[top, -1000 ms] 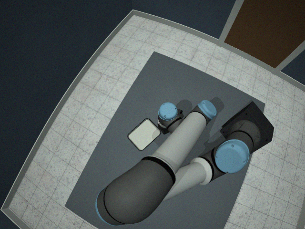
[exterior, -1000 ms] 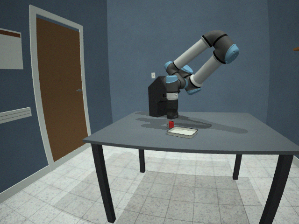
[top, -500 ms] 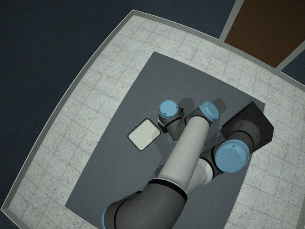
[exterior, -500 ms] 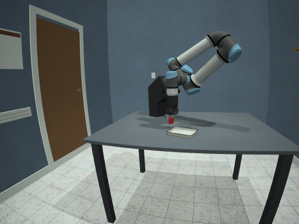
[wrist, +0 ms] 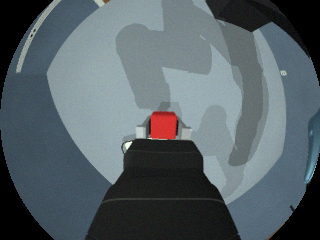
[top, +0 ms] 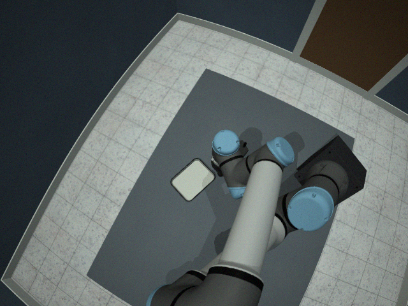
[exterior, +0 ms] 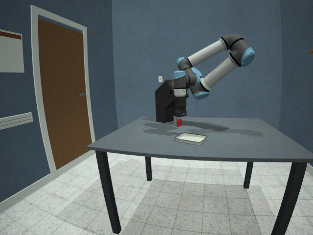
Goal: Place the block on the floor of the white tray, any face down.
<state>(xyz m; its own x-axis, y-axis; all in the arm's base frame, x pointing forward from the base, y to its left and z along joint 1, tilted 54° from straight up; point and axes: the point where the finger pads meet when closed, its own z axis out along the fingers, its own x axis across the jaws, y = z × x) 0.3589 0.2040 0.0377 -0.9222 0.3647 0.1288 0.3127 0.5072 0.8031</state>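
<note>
Right now the white tray is 12 cm to the left of my hand, 7 cm below it and 7 cm ahead of it. Round my hand: red block right at my hand.
</note>
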